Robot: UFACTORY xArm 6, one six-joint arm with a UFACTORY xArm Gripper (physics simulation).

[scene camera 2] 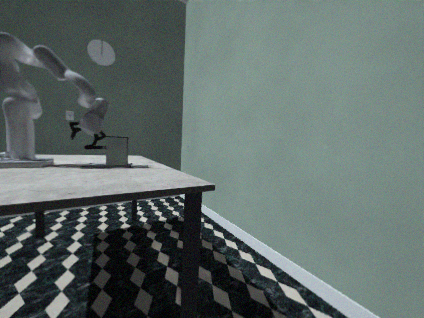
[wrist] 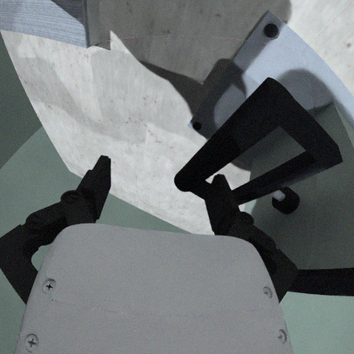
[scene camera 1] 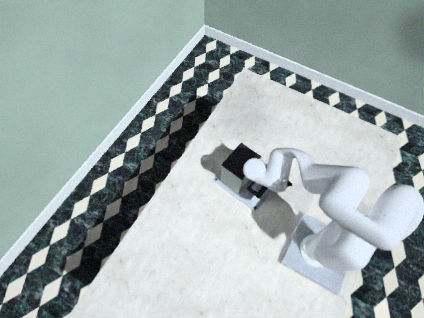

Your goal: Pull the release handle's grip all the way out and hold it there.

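The release handle [scene camera 1: 257, 189] [wrist: 230, 135] is a black rectangular loop on the side of a grey-green box [scene camera 1: 232, 176] [scene camera 2: 117, 152] [wrist: 320, 230] with a black top. Its thick grip bar faces away from the box. My gripper [scene camera 2: 83, 140] [wrist: 161, 178] is open, with nothing held between its fingers. In the wrist view the right fingertip overlaps the near end of the loop, beside the grip bar; whether it touches is unclear. The left finger stands apart, on the outer side of the grip. In scene camera 1 the arm hides most of the gripper.
The box stands on a pale blue base plate [scene camera 1: 242, 199] [wrist: 287, 57] with dark bolts. A black knob [wrist: 286, 201] sticks out of the box beside the loop. The arm's own mounting plate [scene camera 1: 296, 245] [wrist: 42, 25] is on the same pale table [scene camera 1: 165, 240] [scene camera 2: 150, 176].
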